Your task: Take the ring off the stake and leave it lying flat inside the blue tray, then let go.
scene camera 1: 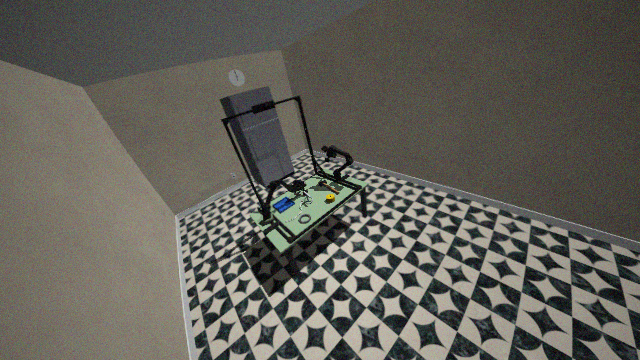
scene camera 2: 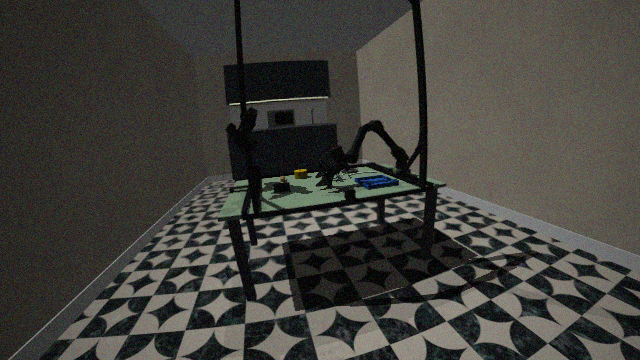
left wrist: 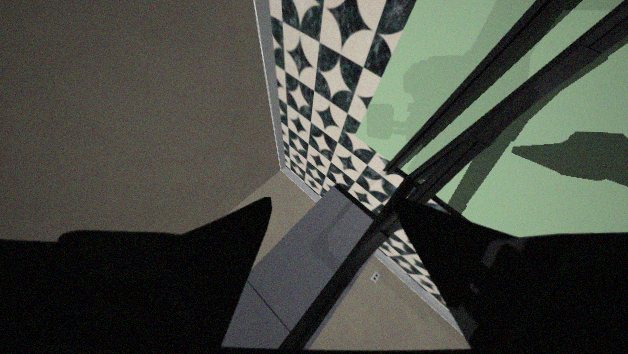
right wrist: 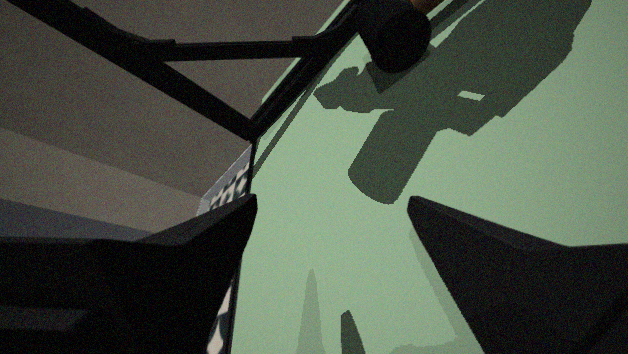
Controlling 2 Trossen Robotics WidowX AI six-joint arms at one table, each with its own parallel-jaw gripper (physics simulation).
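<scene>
With nothing held in it, my left gripper (left wrist: 333, 203) is open. On the table rests a wooden-handled hammer (right wrist: 396, 42).
</scene>
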